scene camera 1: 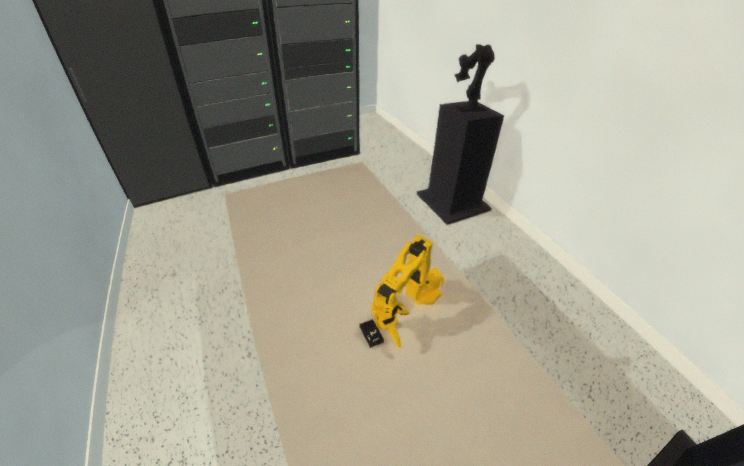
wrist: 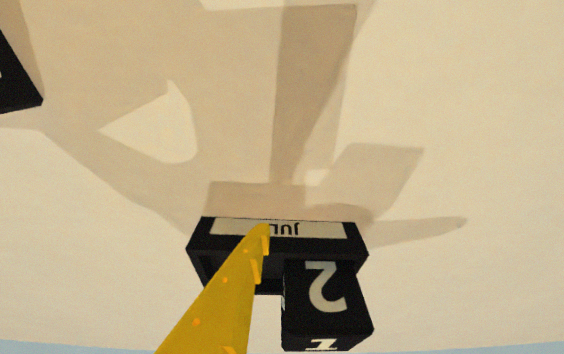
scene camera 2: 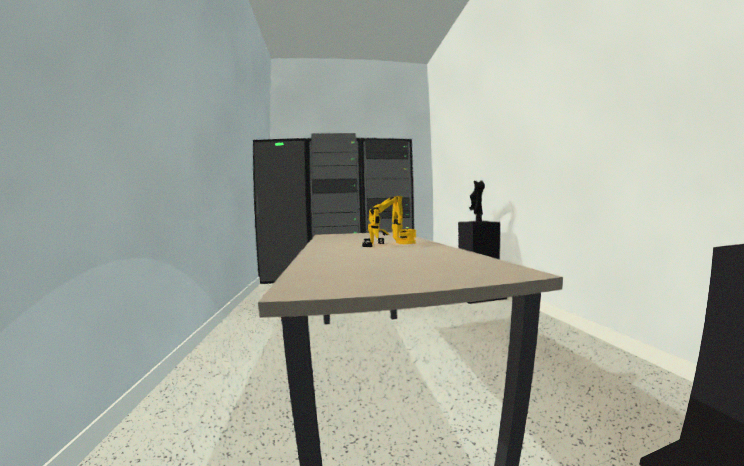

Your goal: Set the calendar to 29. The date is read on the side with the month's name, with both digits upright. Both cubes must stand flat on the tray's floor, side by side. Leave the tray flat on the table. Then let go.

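The black tray (scene camera 1: 365, 330) (scene camera 2: 366, 243) (wrist: 195, 250) sits on the table with its JULY strip upside down in the wrist view. One black cube (wrist: 300, 310) stands in the tray's right part in the wrist view, with a 2 on the month side, turned the same way as JULY, and a 1 on the adjoining face. The tray's other part is empty. A second black cube (scene camera 2: 381, 240) (wrist: 17, 82) lies apart from the tray, cut off at the wrist view's left edge. My gripper (scene camera 1: 401, 329) (scene camera 2: 379, 238) is open and empty, its notched jaw (wrist: 225, 290) overlapping the tray in the wrist view.
The tan table (scene camera 1: 307, 263) (scene camera 2: 406, 274) carries the yellow arm's base (scene camera 1: 425, 290) (scene camera 2: 406, 236) beyond the tray. Shadows of the arm fall on the table. Dark server racks (scene camera 1: 230, 123) (scene camera 2: 333, 181) and a black pedestal (scene camera 1: 463, 164) (scene camera 2: 478, 237) stand off the table.
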